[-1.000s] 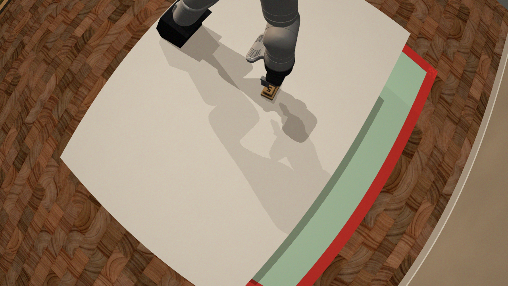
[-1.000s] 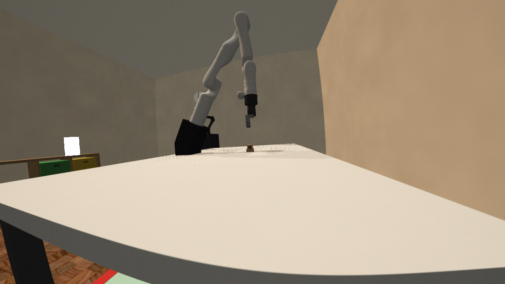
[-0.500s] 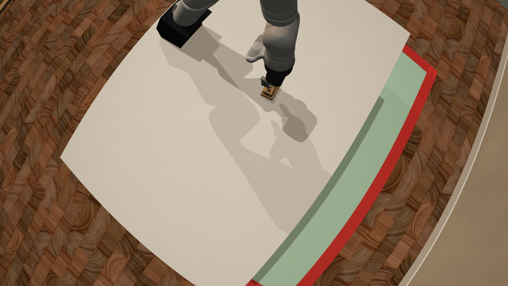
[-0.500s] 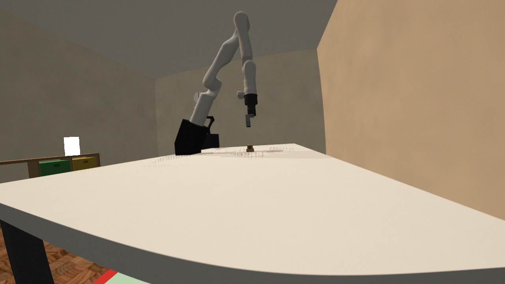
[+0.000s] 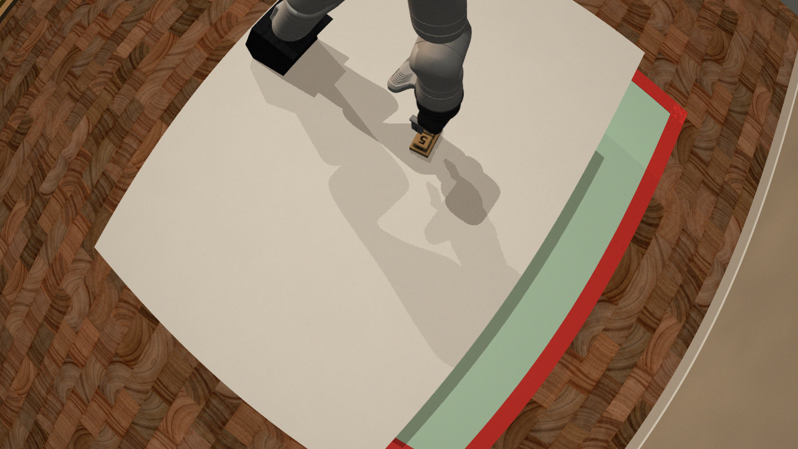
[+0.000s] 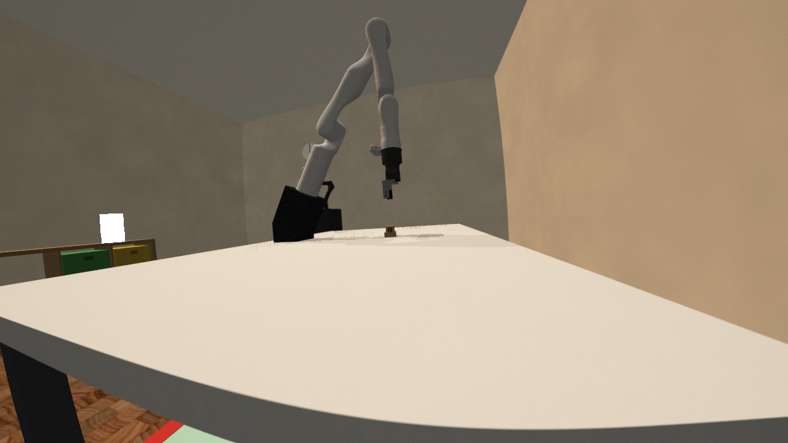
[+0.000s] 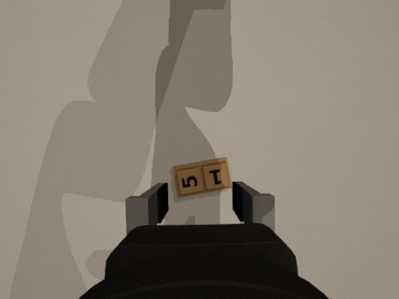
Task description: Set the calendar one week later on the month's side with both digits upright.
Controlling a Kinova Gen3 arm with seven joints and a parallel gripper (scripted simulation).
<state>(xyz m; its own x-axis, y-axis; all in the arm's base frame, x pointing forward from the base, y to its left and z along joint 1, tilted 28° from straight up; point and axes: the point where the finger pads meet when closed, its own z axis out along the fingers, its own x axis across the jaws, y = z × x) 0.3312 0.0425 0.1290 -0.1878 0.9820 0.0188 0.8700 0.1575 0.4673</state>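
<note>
My hand is 15 cm above the wooden tray.
</note>
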